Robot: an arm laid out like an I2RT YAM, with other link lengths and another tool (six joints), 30 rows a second.
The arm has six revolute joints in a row. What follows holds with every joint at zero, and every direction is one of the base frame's. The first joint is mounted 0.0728 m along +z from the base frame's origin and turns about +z. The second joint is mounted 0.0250 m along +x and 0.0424 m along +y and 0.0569 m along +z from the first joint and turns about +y. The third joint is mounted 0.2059 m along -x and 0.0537 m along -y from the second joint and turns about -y. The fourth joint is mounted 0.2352 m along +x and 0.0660 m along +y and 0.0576 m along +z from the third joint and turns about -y. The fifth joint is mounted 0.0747 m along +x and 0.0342 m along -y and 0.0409 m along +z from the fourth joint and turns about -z. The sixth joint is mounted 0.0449 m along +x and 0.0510 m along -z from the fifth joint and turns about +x. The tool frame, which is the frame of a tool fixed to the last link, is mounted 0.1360 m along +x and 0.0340 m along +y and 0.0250 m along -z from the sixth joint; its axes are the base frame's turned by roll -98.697, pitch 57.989 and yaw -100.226 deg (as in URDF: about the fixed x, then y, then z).
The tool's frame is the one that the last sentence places.
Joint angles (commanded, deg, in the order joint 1, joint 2, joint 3, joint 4, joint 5, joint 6), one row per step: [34.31 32.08 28.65 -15.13 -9.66 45.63]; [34.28 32.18 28.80 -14.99 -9.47 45.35]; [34.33 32.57 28.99 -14.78 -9.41 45.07]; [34.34 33.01 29.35 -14.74 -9.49 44.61]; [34.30 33.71 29.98 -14.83 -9.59 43.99]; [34.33 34.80 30.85 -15.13 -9.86 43.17]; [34.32 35.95 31.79 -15.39 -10.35 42.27]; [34.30 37.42 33.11 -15.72 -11.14 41.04]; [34.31 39.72 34.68 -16.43 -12.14 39.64]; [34.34 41.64 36.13 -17.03 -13.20 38.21]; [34.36 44.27 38.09 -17.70 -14.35 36.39]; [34.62 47.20 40.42 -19.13 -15.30 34.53]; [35.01 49.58 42.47 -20.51 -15.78 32.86]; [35.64 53.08 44.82 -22.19 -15.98 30.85]
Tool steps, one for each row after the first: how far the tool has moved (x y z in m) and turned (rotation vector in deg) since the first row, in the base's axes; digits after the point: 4 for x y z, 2 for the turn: [0.0009 -0.0002 0.0010 -0.13 -0.38 -0.12]; [0.0015 0.0004 0.0012 -0.33 -0.58 -0.04]; [0.0019 0.0010 0.0017 -0.65 -0.84 0.19]; [0.0026 0.0017 0.0025 -1.13 -1.10 0.44]; [0.0029 0.0031 0.0023 -1.90 -1.17 0.99]; [0.0029 0.0049 0.0025 -2.63 -1.30 1.74]; [0.0026 0.0075 0.0037 -3.48 -1.60 2.88]; [0.0022 0.0110 0.0010 -4.87 -1.17 4.34]; [0.0013 0.0144 -0.0003 -6.01 -1.07 5.89]; [0.0012 0.0185 -0.0018 -7.47 -1.00 7.69]; [0.0002 0.0229 -0.0051 -9.31 -0.42 9.62]; [-0.0010 0.0265 -0.0078 -11.00 -0.06 11.20]; [-0.0019 0.0310 -0.0158 -13.52 0.96 13.03]
